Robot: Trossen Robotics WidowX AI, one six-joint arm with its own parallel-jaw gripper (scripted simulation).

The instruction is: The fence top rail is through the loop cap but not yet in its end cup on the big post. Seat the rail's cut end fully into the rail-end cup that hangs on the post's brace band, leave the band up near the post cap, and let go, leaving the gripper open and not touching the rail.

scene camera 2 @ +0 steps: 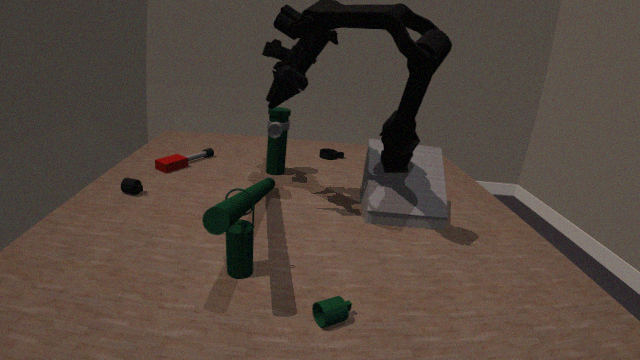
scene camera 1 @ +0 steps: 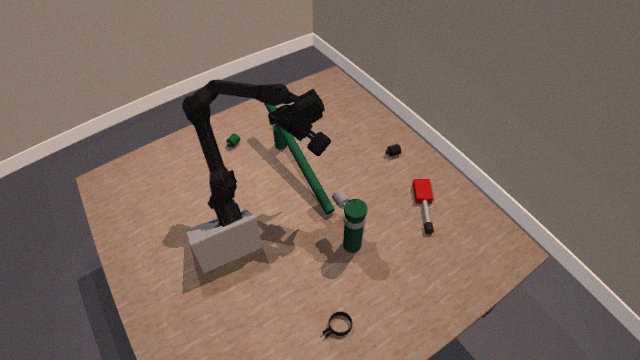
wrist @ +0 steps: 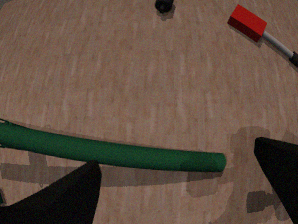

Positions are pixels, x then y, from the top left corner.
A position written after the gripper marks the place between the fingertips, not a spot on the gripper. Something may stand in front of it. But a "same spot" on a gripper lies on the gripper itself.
The gripper shows in scene camera 2, in scene camera 1 (314, 142) and in the wrist view. The same spot on the gripper: (wrist: 79, 189) is (scene camera 2: 272, 95).
